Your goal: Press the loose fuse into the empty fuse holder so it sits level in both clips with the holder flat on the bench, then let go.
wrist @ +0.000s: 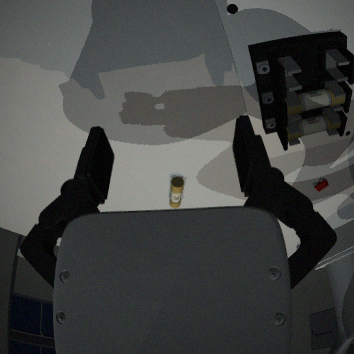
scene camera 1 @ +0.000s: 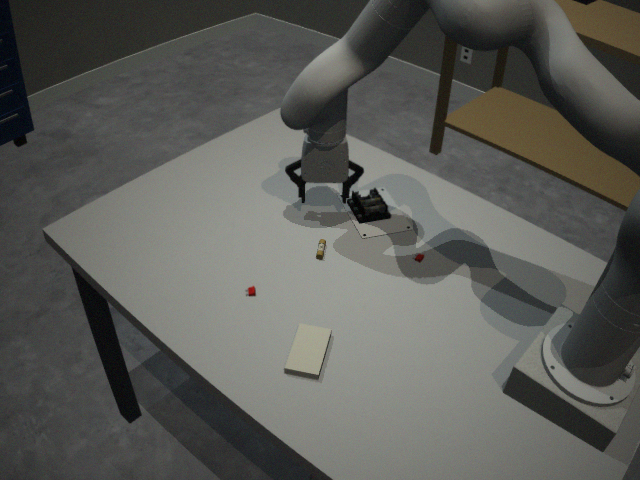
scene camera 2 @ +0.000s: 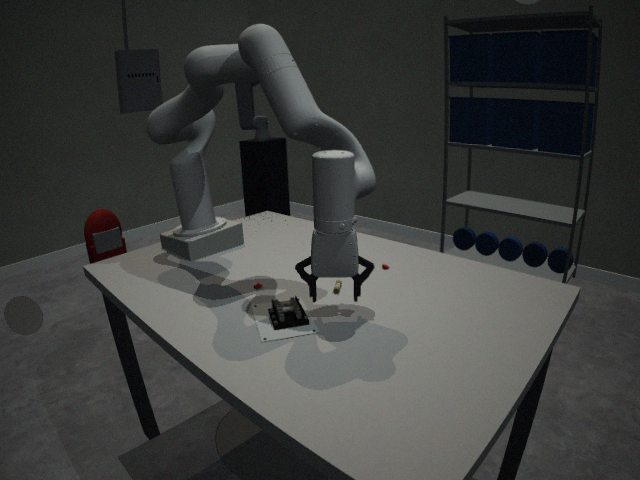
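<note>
The loose fuse (scene camera 1: 321,249) (scene camera 2: 337,286) (wrist: 176,191), tan with a pale label, lies on its side on the bench. The black fuse holder (scene camera 1: 369,205) (scene camera 2: 288,313) (wrist: 276,55) sits on a white plate (scene camera 1: 382,228) (scene camera 2: 273,334). In the wrist view two fuses sit in neighbouring clip pairs, and the clip pair farthest up in the view is empty. My gripper (scene camera 1: 324,200) (scene camera 2: 336,298) (wrist: 169,134) is open, pointing down above the bench. In the wrist view the loose fuse shows below and between the fingertips, and the holder is beyond the right finger.
One red part (scene camera 1: 419,257) (scene camera 2: 257,285) (wrist: 321,185) lies near the plate. Another red part (scene camera 1: 251,291) (scene camera 2: 385,266) lies on the other side of the loose fuse. A cream block (scene camera 1: 308,350) lies farther off on the bench. The arm's base block (scene camera 1: 563,397) (scene camera 2: 201,245) stands on the bench.
</note>
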